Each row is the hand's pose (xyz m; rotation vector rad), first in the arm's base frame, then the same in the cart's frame.
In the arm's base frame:
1: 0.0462 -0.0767 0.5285 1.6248 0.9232 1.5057
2: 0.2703 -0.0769 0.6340 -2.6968 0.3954 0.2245
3: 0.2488 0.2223 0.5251 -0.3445 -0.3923 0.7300
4: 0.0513 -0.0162 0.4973 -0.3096 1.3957 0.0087
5: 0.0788 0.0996 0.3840 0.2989 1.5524 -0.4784
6: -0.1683 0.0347 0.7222 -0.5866 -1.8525 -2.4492
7: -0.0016 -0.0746 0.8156 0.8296 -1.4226 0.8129
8: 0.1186 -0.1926 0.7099 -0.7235 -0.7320 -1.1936
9: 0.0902 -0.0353 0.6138 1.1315 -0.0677 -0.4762
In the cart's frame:
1: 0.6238 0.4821 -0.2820 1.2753 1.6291 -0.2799
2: 0.8311 0.4112 -0.3976 1.7965 -0.8109 -0.9519
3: 0.6306 0.4546 -0.6421 -1.0975 1.1052 0.7602
4: 0.5821 0.4785 -0.3359 -1.3075 2.2749 -1.0562
5: 0.4736 0.4236 -0.4465 -0.8753 1.7931 -1.8379
6: 0.5992 0.7908 -0.2760 -1.6158 -2.4637 -0.3704
7: 0.8040 0.7103 -0.2682 0.0036 0.0170 0.7530
8: 0.8400 0.5198 -0.2236 -2.2625 -0.4604 -0.2796
9: 0.6964 0.5269 -0.3424 -0.4121 0.3450 -0.9560

